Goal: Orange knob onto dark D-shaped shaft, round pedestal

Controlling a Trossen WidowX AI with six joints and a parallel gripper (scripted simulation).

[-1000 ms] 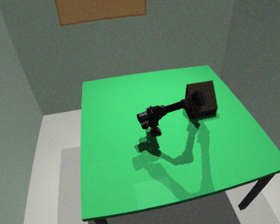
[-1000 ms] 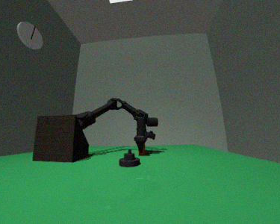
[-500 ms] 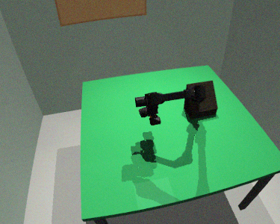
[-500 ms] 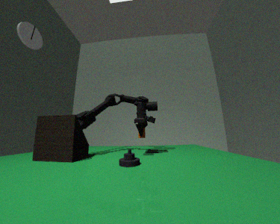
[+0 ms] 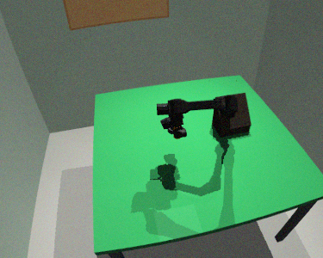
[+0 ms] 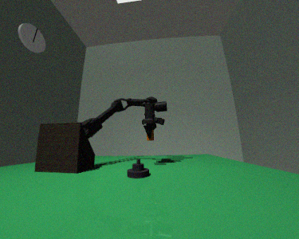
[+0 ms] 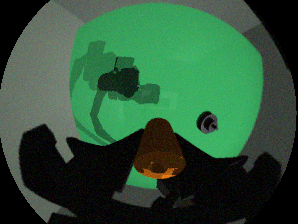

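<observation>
Right now the dark round pedestal is 21 cm to the right of my gripper tip, 12 cm below it and 4 cm behind it. Round my gripper tip: orange knob (2 cm above).
</observation>
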